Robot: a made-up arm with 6 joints.
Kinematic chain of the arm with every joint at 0, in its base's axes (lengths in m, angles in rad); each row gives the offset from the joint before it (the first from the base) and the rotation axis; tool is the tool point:
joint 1: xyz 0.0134 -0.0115 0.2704 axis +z
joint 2: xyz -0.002 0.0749 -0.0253 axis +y
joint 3: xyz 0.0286 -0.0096 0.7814 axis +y
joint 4: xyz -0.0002 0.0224 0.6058 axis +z
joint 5: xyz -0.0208 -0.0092 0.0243 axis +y
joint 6: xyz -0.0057 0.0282 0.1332 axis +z
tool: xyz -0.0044 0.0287 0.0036
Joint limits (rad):
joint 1: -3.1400..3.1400
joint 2: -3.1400..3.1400
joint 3: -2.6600..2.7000
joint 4: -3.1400..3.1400
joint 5: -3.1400..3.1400
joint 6: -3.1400..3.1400
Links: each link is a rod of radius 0.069 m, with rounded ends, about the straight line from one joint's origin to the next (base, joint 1, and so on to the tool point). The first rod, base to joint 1, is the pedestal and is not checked.
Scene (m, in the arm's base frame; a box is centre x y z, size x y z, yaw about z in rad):
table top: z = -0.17
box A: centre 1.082 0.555 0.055 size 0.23 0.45 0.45 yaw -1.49
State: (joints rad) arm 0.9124 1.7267 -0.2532 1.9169 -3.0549 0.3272
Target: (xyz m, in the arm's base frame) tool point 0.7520 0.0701 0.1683
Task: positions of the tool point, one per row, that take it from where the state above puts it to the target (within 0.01 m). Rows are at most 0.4 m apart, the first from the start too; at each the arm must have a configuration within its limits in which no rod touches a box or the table.
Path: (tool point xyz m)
1: 0.8594 0.8909 0.4899
2: 0.9044 0.7066 0.7864
3: 0.8534 0.4953 1.0513
4: 0.7064 0.2934 1.2679
5: 0.4775 0.1348 1.4224
6: 0.6921 0.1636 1.2966
7: 0.8603 0.1771 1.1163
8: 0.9667 0.1750 0.9015
9: 1.0036 0.1594 0.6760
10: 0.9723 0.1336 0.4645
11: 0.8826 0.1023 0.2896
12: 0.7520 0.0701 0.1683

